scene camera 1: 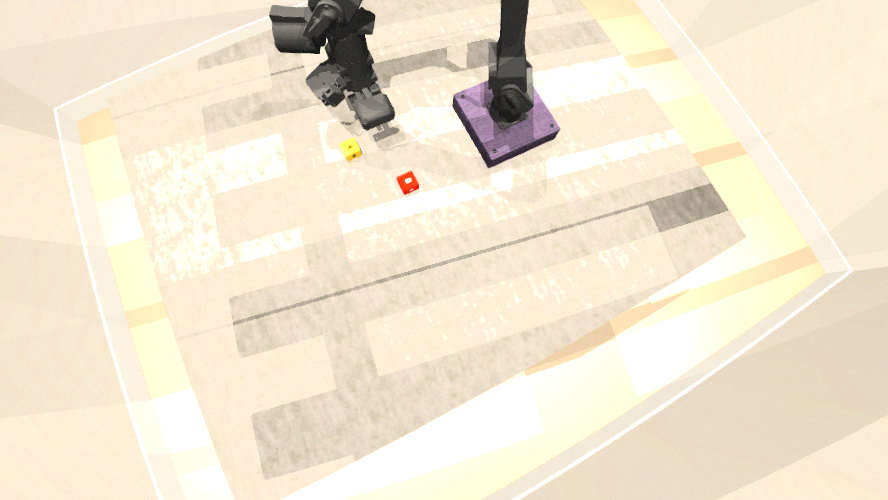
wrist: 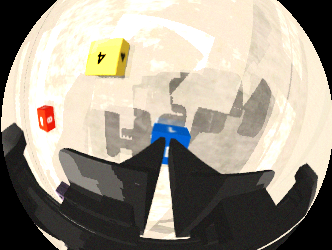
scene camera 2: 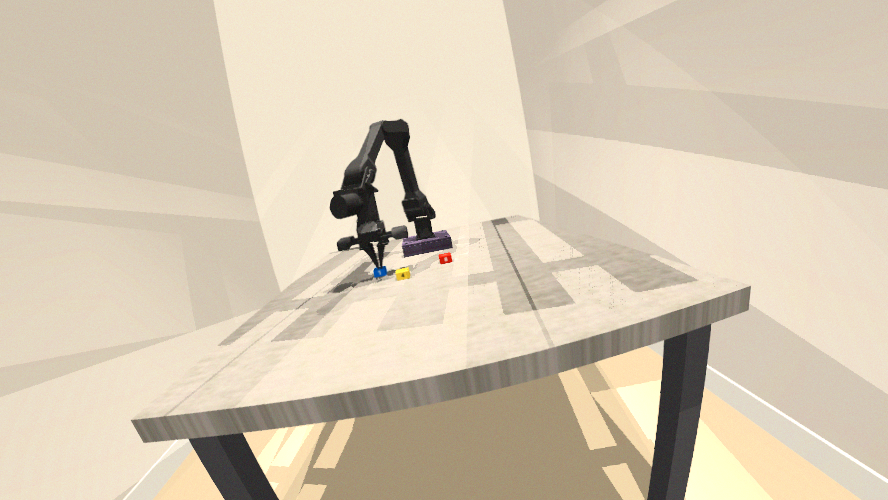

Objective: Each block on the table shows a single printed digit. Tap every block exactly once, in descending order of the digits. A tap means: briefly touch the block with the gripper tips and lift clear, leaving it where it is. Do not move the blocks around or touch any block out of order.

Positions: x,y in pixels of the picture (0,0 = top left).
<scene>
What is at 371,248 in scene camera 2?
The gripper.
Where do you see a yellow block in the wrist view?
106,57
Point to a blue block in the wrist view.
182,133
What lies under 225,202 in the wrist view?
The gripper.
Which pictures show the gripper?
Scene camera 1, the wrist view and scene camera 2: all of them.
</scene>
